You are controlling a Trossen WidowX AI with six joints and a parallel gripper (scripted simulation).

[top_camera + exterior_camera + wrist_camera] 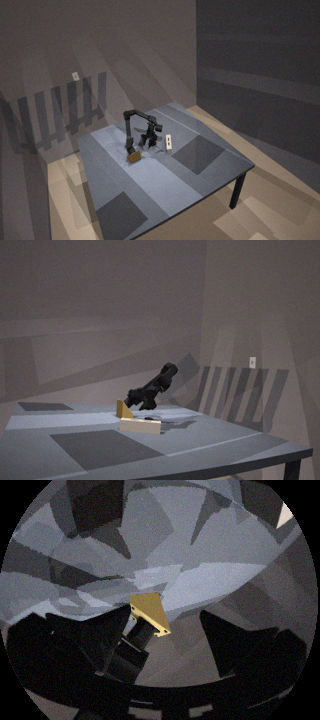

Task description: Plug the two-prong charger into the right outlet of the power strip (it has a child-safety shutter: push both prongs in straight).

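My gripper tip is now 100 mm short of the black two-prong charger, 70 mm to the right of it and 60 mm above it.
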